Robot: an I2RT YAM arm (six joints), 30 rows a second.
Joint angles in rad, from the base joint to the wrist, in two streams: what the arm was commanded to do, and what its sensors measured. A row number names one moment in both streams.
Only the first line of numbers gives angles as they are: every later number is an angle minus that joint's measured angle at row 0.
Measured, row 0:
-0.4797, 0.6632, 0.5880, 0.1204, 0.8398, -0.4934
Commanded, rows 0 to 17:
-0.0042, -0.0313, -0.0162, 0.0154, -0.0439, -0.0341
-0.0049, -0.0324, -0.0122, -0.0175, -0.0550, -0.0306
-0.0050, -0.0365, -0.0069, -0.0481, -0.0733, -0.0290
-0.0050, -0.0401, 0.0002, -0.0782, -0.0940, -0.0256
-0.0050, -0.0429, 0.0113, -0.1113, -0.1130, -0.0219
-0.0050, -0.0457, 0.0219, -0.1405, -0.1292, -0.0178
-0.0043, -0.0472, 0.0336, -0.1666, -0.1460, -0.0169
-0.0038, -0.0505, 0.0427, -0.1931, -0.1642, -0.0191
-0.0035, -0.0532, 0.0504, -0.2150, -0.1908, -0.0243
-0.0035, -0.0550, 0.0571, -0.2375, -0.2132, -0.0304
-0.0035, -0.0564, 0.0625, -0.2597, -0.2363, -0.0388
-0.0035, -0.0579, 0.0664, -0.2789, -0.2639, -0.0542
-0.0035, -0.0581, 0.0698, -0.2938, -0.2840, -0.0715
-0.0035, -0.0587, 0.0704, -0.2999, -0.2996, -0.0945
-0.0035, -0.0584, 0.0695, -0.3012, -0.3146, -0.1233
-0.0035, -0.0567, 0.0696, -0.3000, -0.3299, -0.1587
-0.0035, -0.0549, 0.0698, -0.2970, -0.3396, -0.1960
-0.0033, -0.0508, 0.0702, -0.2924, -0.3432, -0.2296
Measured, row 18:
0.0000, -0.0488, 0.0412, -0.2572, -0.2708, -0.0969
